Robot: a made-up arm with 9 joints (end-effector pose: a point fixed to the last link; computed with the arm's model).
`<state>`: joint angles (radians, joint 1 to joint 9).
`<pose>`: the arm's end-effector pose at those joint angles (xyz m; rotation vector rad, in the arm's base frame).
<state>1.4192 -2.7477 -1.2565 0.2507 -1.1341 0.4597 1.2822 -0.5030 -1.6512</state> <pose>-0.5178 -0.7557 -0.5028 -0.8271 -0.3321 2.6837</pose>
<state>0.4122 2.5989 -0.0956 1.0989 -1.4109 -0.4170 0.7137 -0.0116 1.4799</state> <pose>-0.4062 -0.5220 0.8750 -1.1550 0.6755 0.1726</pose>
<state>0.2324 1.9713 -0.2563 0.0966 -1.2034 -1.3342 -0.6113 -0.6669 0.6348</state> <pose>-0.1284 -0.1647 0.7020 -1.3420 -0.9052 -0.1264</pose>
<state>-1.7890 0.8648 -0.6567 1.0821 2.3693 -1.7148 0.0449 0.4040 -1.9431</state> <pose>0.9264 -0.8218 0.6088 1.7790 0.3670 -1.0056</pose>
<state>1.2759 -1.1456 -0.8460 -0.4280 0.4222 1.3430 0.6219 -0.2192 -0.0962</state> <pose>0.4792 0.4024 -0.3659 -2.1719 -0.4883 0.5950</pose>
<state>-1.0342 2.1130 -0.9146 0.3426 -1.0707 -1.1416 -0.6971 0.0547 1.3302</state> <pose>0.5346 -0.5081 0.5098 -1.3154 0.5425 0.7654</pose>
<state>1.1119 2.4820 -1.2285 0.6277 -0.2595 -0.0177 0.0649 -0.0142 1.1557</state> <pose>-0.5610 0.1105 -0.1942 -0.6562 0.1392 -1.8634</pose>
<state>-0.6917 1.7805 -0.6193 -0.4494 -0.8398 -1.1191 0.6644 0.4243 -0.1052</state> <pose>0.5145 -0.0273 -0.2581 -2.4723 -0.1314 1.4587</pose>
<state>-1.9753 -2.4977 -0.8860 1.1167 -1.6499 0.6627 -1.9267 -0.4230 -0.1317</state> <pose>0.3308 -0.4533 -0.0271 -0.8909 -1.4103 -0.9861</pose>
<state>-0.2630 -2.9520 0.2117 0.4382 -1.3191 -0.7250 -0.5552 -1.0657 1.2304</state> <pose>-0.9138 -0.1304 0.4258 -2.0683 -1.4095 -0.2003</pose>
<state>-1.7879 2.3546 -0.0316 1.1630 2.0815 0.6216 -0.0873 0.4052 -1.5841</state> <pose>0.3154 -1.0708 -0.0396 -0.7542 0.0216 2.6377</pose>
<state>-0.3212 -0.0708 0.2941 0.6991 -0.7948 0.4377 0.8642 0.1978 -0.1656</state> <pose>0.2179 0.0467 -0.9828 -2.2895 -0.3227 2.0736</pose>
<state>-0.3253 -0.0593 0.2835 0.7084 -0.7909 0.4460 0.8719 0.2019 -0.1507</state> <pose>0.2305 0.0345 -0.9803 -2.3216 -0.2887 2.0773</pose>
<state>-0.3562 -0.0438 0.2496 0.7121 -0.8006 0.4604 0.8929 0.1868 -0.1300</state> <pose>0.2180 -0.0052 -0.9857 2.2940 0.2004 -2.0654</pose>
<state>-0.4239 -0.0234 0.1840 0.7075 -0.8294 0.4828 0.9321 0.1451 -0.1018</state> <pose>0.1737 -0.0850 -0.9961 2.1860 0.0522 -2.0191</pose>
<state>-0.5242 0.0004 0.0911 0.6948 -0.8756 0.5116 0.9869 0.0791 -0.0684</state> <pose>0.1091 -0.2045 -0.9980 2.0315 -0.1206 -1.9322</pose>
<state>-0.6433 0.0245 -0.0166 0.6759 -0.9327 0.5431 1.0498 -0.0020 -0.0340</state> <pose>0.0472 -0.3502 -0.9781 1.8645 -0.2730 -1.7954</pose>
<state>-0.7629 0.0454 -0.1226 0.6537 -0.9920 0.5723 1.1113 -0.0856 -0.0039</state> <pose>0.0076 -0.4970 -0.9358 1.7193 -0.3754 -1.6295</pose>
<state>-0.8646 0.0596 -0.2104 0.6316 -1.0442 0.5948 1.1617 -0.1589 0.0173</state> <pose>-0.0064 -0.6180 -0.8854 1.6156 -0.4241 -1.4750</pose>
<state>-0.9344 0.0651 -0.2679 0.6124 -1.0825 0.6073 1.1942 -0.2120 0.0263</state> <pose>-0.0077 -0.6972 -0.8449 1.5552 -0.4337 -1.3697</pose>
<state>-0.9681 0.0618 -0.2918 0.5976 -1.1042 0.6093 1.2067 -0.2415 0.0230</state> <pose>-0.0122 -0.7337 -0.8247 1.5294 -0.4225 -1.3299</pose>
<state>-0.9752 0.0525 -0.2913 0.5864 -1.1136 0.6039 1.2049 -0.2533 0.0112</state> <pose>-0.0248 -0.7410 -0.8214 1.5242 -0.4031 -1.3401</pose>
